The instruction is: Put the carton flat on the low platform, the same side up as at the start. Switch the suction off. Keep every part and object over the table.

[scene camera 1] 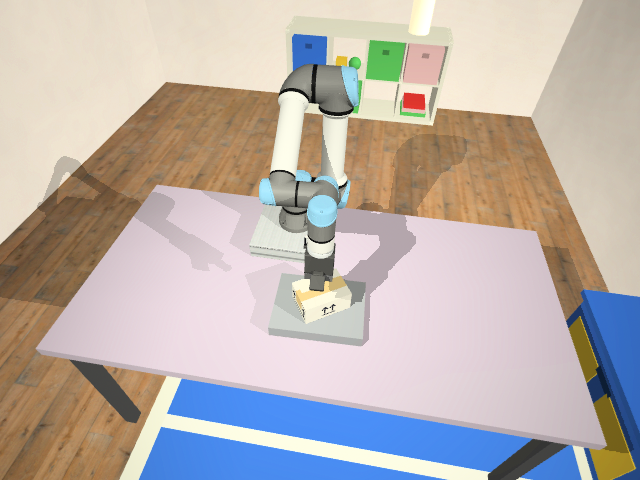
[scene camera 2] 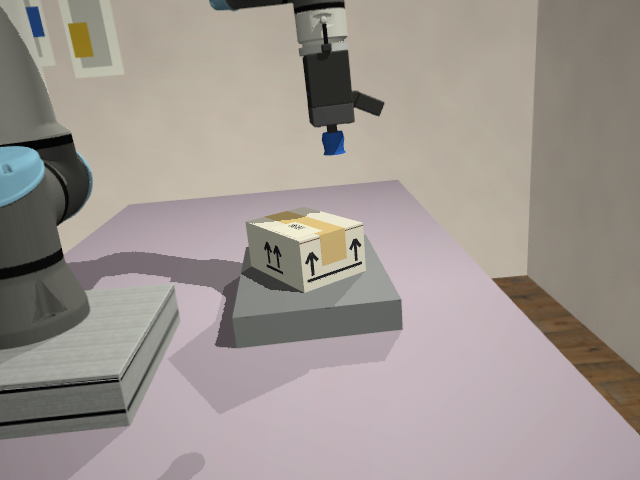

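The cream carton with tan tape lies flat on the grey low platform. It is turned at an angle to the platform's edges. Its arrows point up, and the taped face is on top. My suction gripper's blue cup hangs in the air above the carton, with a wide gap between them, and holds nothing. In scene camera 1 the cup is hidden behind the dark tool body, which covers part of the carton's far side.
The arm's base stands on a light grey block behind the platform, on the pink table. A blue and yellow cabinet stands off the table's right end. A shelf unit stands at the back wall.
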